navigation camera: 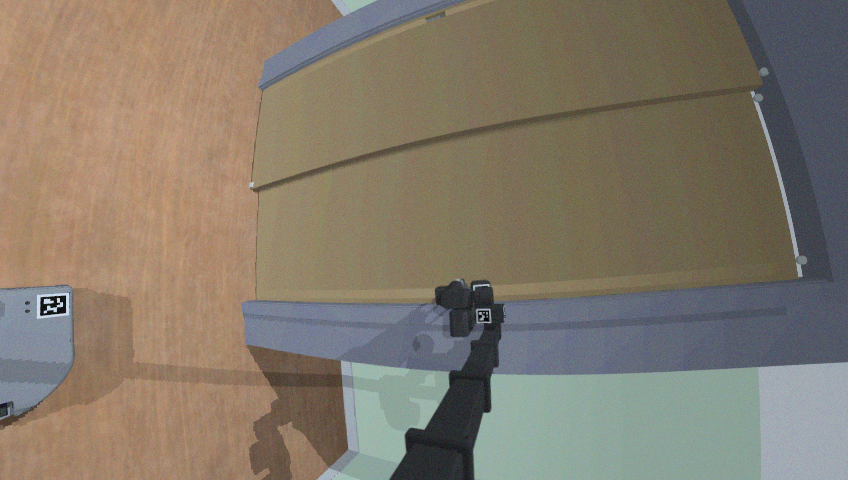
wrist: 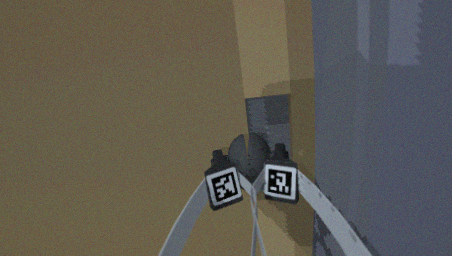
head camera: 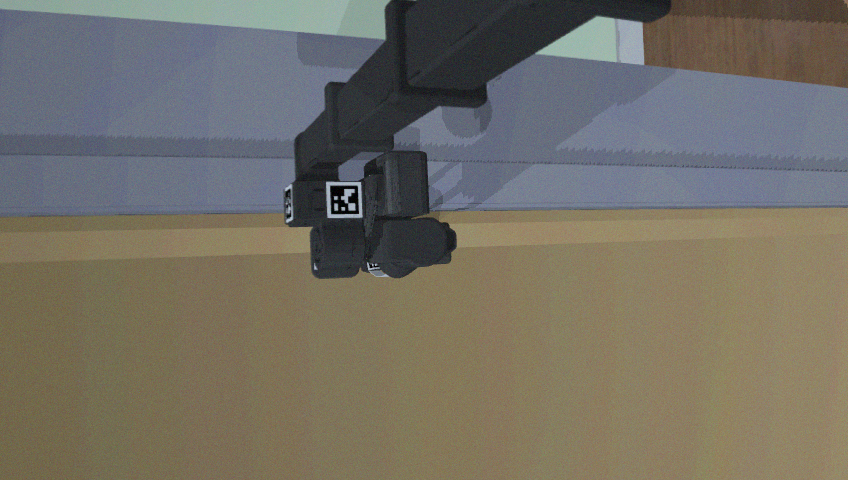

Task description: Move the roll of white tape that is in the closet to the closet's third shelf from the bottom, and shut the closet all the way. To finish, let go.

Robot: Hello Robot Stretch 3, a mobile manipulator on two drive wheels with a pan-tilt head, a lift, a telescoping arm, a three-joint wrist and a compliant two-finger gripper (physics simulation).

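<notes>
The closet's two tan sliding doors lie side by side inside its blue-grey frame. One door reaches the frame beside my wrist; the other door reaches the opposite frame side. No open gap shows at either side. My gripper is shut and empty, with its rounded fingertips together in front of the door's recessed handle. In the head and navigation views my wrist hides the fingertips. The roll of white tape and the shelves do not show.
My telescoping arm reaches across the frame side. Part of my base stands on the wooden floor. A pale green wall adjoins the closet. Small round rollers sit along the doors' upper edge.
</notes>
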